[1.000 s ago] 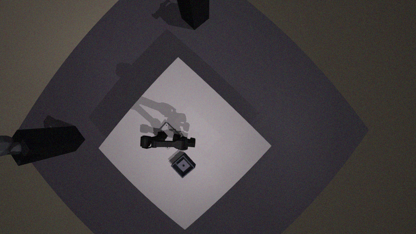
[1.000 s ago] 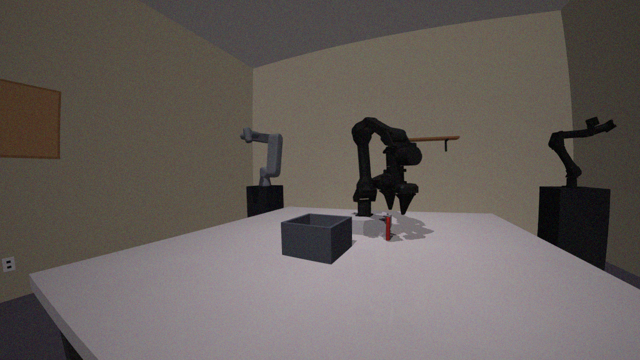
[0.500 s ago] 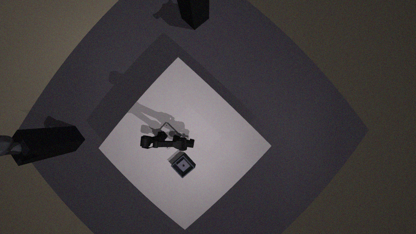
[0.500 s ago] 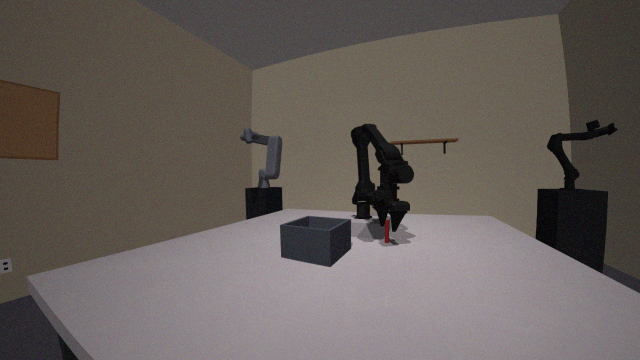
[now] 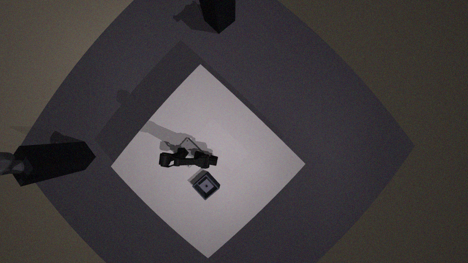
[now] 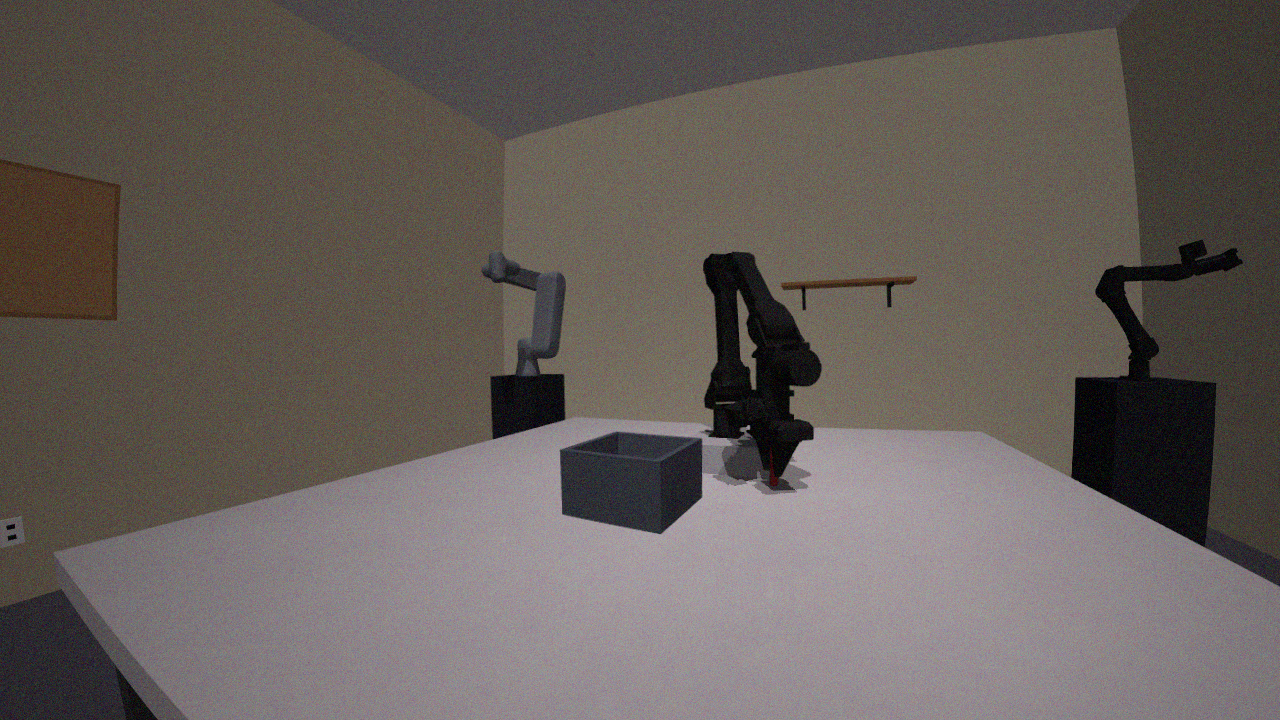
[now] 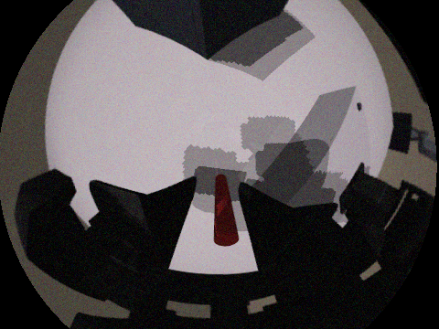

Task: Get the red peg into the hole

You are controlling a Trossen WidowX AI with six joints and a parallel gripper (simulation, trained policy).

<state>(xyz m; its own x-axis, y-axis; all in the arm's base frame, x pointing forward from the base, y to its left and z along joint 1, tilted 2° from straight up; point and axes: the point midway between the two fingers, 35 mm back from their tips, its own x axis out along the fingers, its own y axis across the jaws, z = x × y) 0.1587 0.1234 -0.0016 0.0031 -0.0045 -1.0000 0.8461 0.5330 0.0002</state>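
Now: gripper tip 1 cm past the red peg and 2 cm below it. Round my gripper tip: dark grey box: 18 cm ahead, 18 cm to the right; then light plate: 18 cm ahead, 18 cm to the right, 2 cm above.
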